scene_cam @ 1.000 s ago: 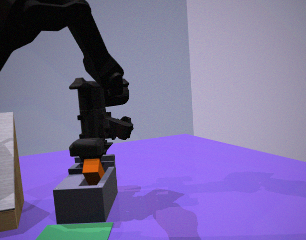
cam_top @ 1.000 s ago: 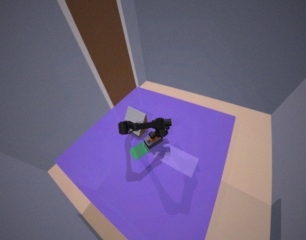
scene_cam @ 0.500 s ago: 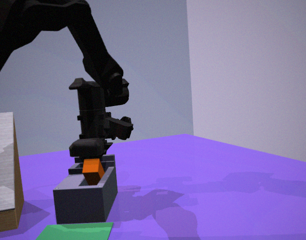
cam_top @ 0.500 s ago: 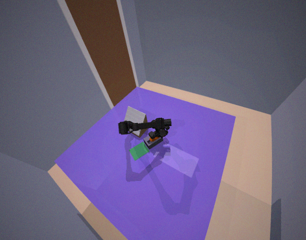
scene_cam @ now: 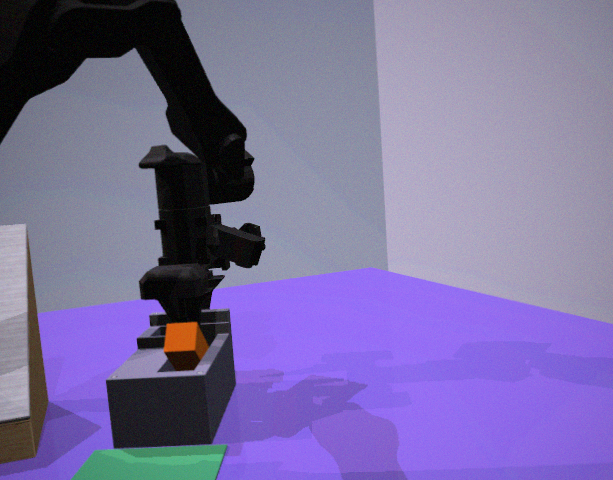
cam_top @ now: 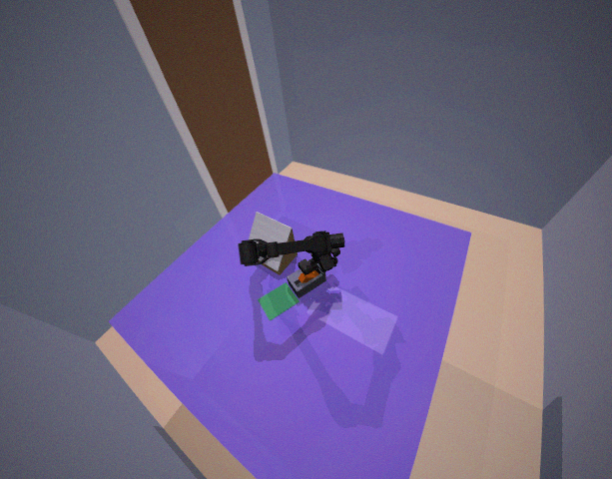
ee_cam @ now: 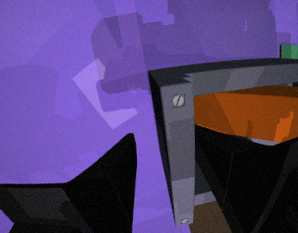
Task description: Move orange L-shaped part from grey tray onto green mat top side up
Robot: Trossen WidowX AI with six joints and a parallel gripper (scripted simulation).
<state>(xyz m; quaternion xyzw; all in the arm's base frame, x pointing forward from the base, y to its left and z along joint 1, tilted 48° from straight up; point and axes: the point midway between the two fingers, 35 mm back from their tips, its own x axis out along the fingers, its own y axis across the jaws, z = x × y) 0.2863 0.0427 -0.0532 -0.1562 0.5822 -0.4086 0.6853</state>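
Now: the orange L-shaped part 20 mm behind my gripper tip, 50 mm to the right of it and 10 mm below it. From my gripper tip the other things lie so: green mat (90 mm behind, 210 mm to the right, 60 mm below).
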